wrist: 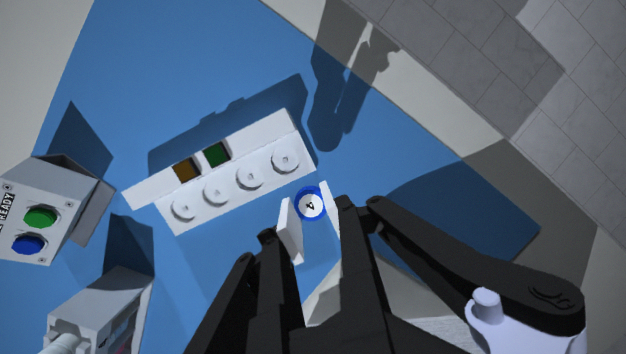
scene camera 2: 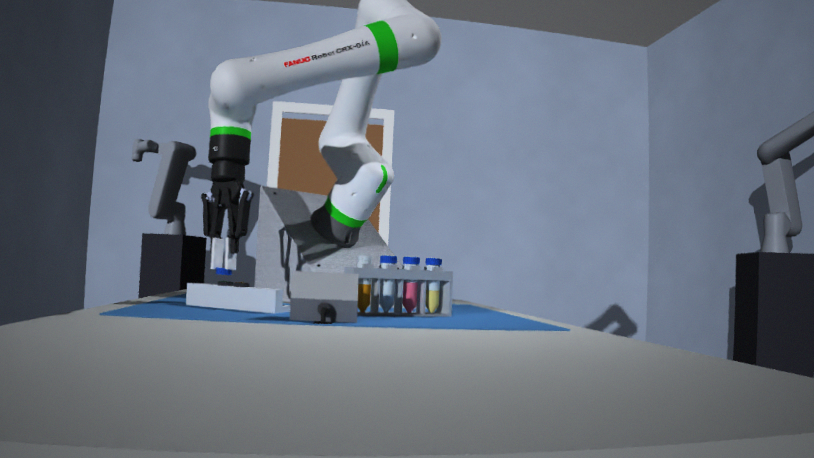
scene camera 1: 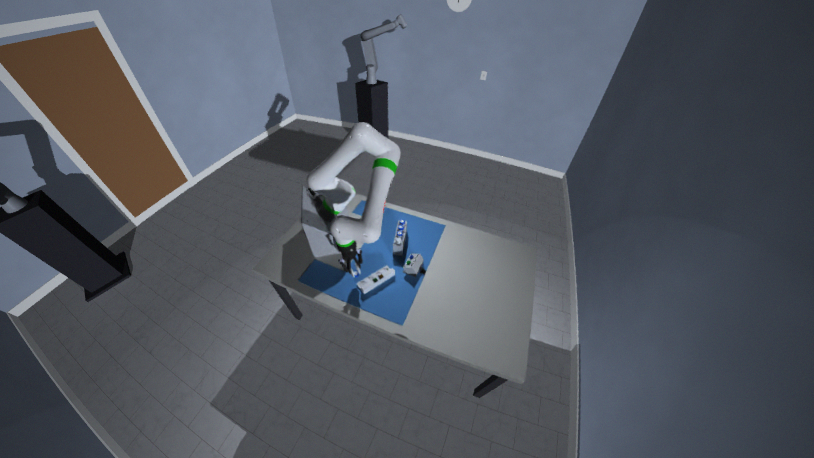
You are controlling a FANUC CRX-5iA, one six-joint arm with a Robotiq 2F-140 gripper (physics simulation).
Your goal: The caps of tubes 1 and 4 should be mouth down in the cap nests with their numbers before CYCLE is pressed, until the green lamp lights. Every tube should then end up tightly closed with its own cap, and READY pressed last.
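Places are measured from the arm's base along level axes (x up, y ahead, z left), in metres.
Pixels of known places: gripper, between the fingertips: (wrist: 309, 202) (scene camera 2: 223, 269) (scene camera 1: 355, 273); arm's base, origin of its link: (scene camera 2: 333, 229) (scene camera 1: 326, 213).
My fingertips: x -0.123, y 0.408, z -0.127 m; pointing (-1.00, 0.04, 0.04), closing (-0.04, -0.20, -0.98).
For each thing: its top centre in the pictures, then the offset to it from my fingertips. Level surfaces: height alone.
- blue-rimmed cap marked 4, centre of its top: (wrist: 310, 205) (scene camera 2: 224, 267) (scene camera 1: 355, 273) dx +0.004, dy -0.002, dz +0.000 m
- white nest block, centre of its top: (wrist: 212, 185) (scene camera 2: 241, 282) (scene camera 1: 375, 274) dx -0.022, dy +0.073, dz +0.081 m
- amber lamp, centre of its top: (wrist: 184, 171) dx -0.022, dy +0.104, dz +0.096 m
- green lamp, centre of its top: (wrist: 214, 155) dx -0.022, dy +0.097, dz +0.057 m
- rack, centre of its top: (scene camera 2: 399, 265) (scene camera 1: 400, 231) dx +0.028, dy -0.015, dz +0.393 m
- amber-filled tube, centre of its top: (scene camera 2: 364, 255) dx +0.044, dy +0.028, dz +0.328 m
- button box, centre of its top: (scene camera 2: 326, 272) (scene camera 1: 413, 259) dx +0.009, dy +0.179, dz +0.295 m
- green button, centre of its top: (wrist: 30, 220) dx -0.001, dy +0.164, dz +0.268 m
- blue button, centre of its top: (wrist: 17, 248) dx -0.001, dy +0.152, dz +0.311 m
- blue mat, height of its surface: dx -0.075 m
My gripper (scene camera 1: 353, 270) (scene camera 2: 223, 263) (wrist: 309, 202) is shut on a blue-rimmed cap marked 4 (scene camera 1: 355, 275) (scene camera 2: 223, 271) (wrist: 304, 194). The numbered top faces the wrist camera. The cap hangs just above and beside the white nest block (scene camera 1: 368, 284) (scene camera 2: 233, 296) (wrist: 260, 131), near its end nest (wrist: 285, 160). All nests are empty; their numbers are not readable. The amber lamp (wrist: 185, 171) and green lamp (wrist: 216, 154) look dark. In the rack (scene camera 1: 397, 247) (scene camera 2: 447, 276) (wrist: 102, 295), an amber-filled tube (scene camera 2: 364, 290) is uncapped; three others have blue caps (scene camera 2: 388, 260) (scene camera 2: 410, 260) (scene camera 2: 433, 261).
The button box (scene camera 1: 413, 264) (scene camera 2: 323, 284) (wrist: 65, 175) stands between block and rack, with a green button (wrist: 40, 218) and a blue button (wrist: 28, 244). These stand on a blue mat (scene camera 1: 398, 310) (scene camera 2: 500, 321) (wrist: 210, 45). A grey slanted panel (scene camera 2: 273, 227) stands behind the block.
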